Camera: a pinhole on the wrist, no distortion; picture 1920 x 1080 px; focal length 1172.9 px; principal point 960.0 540.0 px. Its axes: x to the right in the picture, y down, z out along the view. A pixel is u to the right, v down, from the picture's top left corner.
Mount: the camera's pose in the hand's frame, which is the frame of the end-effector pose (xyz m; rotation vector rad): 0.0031 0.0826 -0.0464 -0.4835 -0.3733 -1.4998
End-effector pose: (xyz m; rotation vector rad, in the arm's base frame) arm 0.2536 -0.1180 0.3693 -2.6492 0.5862 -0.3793
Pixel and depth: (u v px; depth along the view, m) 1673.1 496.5 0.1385
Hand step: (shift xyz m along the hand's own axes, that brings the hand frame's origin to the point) 0.0100 0.0831 0.1156
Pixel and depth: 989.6 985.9 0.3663
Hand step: 0.1643 0.2669 0.2597
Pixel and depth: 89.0 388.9 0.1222
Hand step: -0.0094 0.2237 0.0115
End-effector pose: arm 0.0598 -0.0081 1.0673 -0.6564 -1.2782 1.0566
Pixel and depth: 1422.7 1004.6 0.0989
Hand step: 0.0498 0.1012 0.0551
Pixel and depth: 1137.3 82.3 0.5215
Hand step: -0.1652 0.2862 0.4534
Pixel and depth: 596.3 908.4 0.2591
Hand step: 0.0961 0.2870 0.1262
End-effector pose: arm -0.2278 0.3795 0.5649 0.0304 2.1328 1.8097
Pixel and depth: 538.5 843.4 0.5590
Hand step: 0.1717 0.5468 0.3140
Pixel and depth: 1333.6 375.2 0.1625
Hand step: -0.0076 0.1231 0.1205
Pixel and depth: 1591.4 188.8 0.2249
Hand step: -0.0452 0.0963 0.2129
